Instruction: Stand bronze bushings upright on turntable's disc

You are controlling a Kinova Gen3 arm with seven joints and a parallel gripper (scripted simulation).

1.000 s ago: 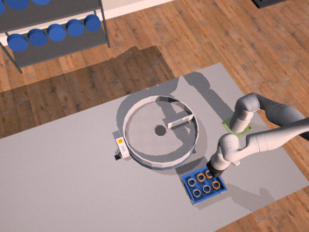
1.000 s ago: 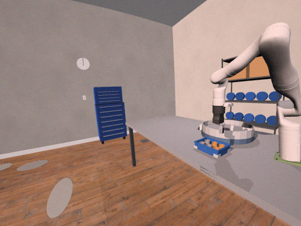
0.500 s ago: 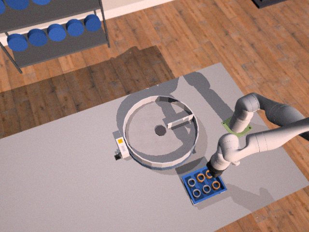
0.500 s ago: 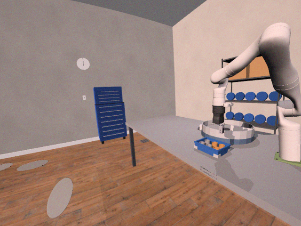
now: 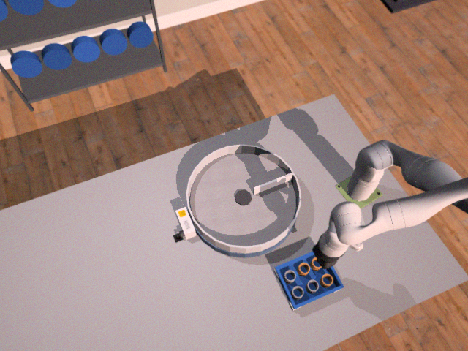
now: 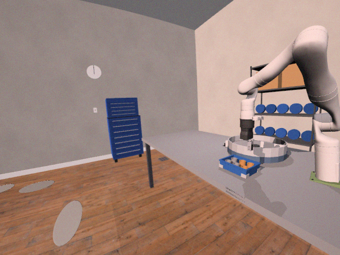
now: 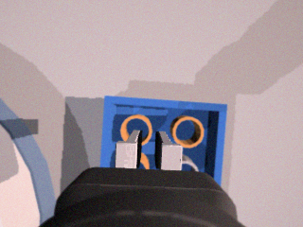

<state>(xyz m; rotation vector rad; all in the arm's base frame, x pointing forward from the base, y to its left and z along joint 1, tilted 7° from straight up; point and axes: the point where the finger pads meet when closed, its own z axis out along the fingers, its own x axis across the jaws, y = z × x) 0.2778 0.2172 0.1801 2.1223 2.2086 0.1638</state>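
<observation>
My gripper is now 12 cm above the blue crate, 5 cm short of it and 2 cm to the right of it. Also, from my hand: turntable disc (33 cm to the right, 15 cm ahead, 10 cm below).
</observation>
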